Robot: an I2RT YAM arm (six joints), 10 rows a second.
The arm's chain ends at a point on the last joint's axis. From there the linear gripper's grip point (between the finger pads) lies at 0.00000 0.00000 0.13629 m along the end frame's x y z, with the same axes.
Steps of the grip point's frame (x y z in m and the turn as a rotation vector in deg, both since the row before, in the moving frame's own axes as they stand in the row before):
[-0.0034 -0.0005 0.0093 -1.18 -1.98 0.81]
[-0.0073 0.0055 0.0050 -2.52 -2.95 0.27]
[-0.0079 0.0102 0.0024 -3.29 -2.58 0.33]
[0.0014 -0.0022 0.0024 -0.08 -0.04 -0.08]
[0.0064 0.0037 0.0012 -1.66 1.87 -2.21]
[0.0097 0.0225 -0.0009 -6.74 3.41 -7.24]
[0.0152 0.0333 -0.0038 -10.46 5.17 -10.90]
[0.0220 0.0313 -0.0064 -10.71 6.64 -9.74]
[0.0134 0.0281 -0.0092 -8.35 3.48 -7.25]
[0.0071 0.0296 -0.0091 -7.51 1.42 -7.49]
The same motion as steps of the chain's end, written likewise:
[0.0013 -0.0033 0.0094 -1.18 -1.98 0.81]
[-0.0003 -0.0005 0.0053 -2.52 -2.95 0.27]
[-0.0017 0.0024 0.0028 -3.29 -2.58 0.33]
[0.0015 -0.0024 0.0024 -0.08 -0.04 -0.08]
[0.0019 -0.0002 0.0013 -1.66 1.87 -2.21]
[0.0006 0.0071 0.0003 -6.74 3.41 -7.24]
[0.0007 0.0099 -0.0010 -10.46 5.17 -10.90]
[0.0043 0.0075 -0.0031 -10.71 6.64 -9.74]
[0.0039 0.0089 -0.0075 -8.35 3.48 -7.25]
[0.0026 0.0121 -0.0079 -7.51 1.42 -7.49]

